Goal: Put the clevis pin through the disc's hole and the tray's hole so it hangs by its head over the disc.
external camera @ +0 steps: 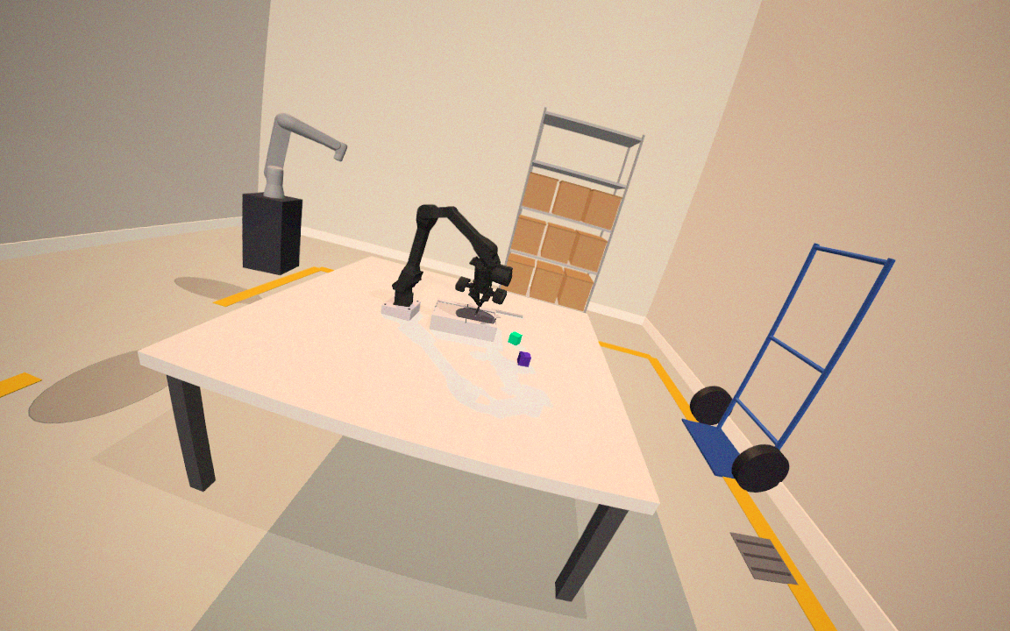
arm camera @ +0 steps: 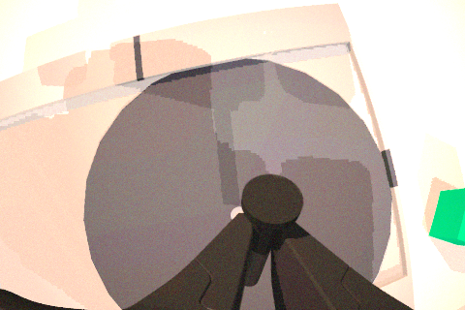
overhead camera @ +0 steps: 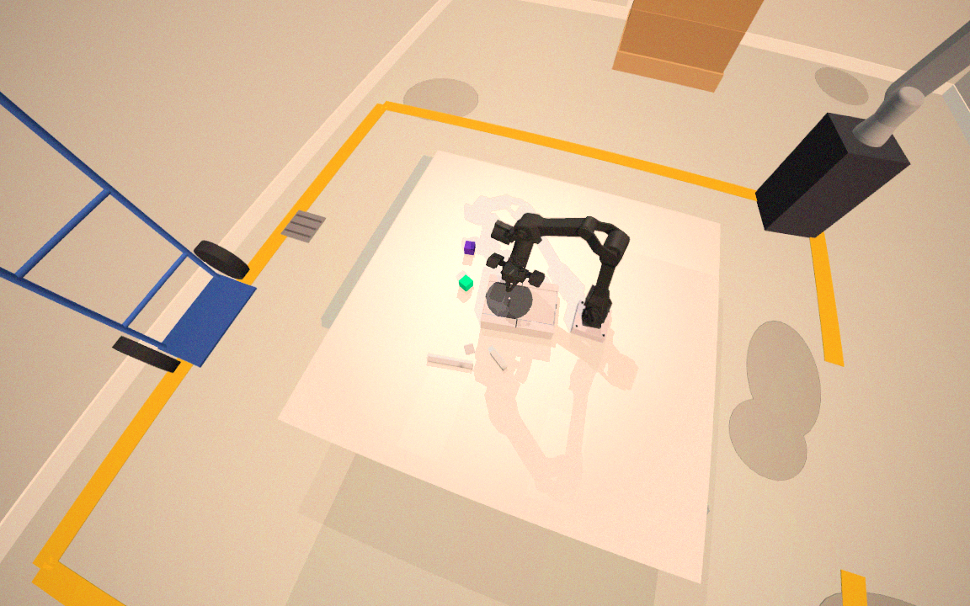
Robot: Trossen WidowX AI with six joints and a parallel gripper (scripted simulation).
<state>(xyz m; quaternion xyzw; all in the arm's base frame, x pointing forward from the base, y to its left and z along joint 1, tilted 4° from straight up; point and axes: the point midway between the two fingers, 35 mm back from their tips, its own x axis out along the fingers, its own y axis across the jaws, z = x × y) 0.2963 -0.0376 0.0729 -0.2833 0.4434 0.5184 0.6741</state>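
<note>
My gripper tip is 5 cm above the aluminium disc and 1 cm past it. The rest, counted from my gripper tip: pale rimmed tray (6 cm below, 5 cm behind, 1 cm to the left); then green cube (16 cm ahead, 8 cm below, 5 cm to the right); then clevis pin (1 cm to the right).
</note>
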